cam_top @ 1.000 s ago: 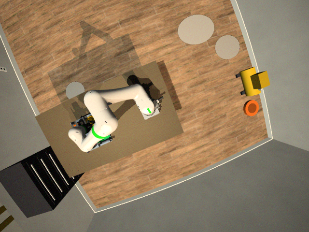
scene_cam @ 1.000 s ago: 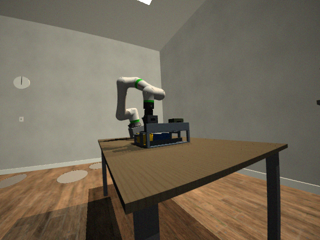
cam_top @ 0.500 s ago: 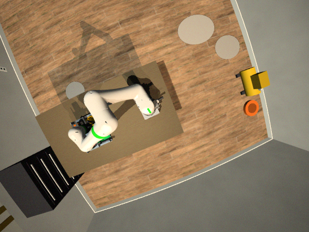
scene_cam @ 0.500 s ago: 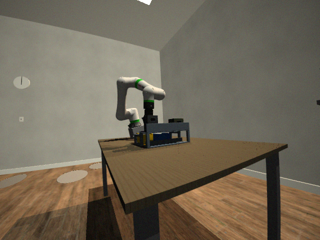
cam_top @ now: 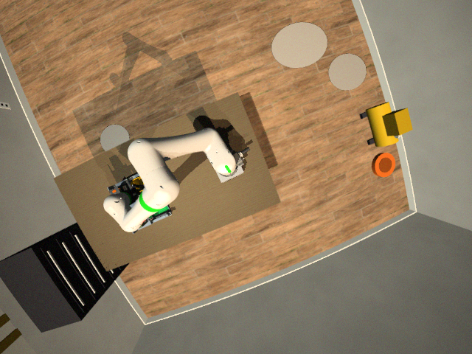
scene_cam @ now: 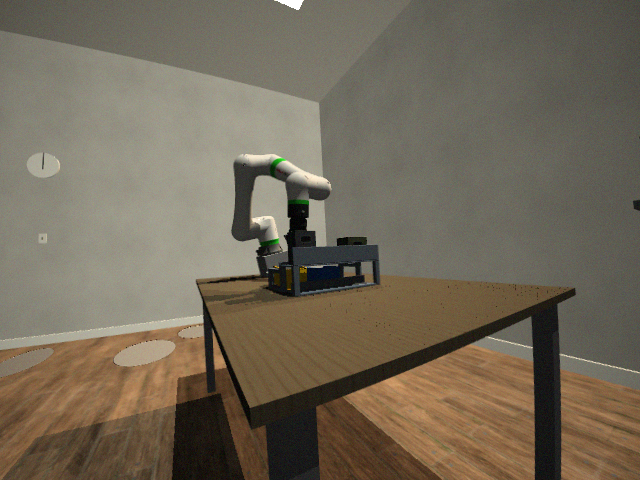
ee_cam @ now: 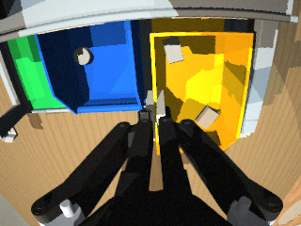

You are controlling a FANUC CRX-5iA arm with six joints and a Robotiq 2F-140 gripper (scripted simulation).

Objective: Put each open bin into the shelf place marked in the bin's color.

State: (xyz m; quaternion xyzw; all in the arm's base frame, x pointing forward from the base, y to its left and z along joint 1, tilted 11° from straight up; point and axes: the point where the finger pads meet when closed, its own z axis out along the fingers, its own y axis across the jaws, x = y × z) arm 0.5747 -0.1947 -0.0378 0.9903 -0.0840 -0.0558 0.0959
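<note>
Now: the yellow bin 2 cm behind my hand, 5 cm to the right of it and 4 cm below it. The rest, counted from my hand: blue bin 7 cm ahead, 6 cm to the left, 5 cm below; then blue mark 7 cm ahead, 6 cm to the left, 8 cm below; then yellow mark 5 cm ahead, 6 cm to the right, 8 cm below.
</note>
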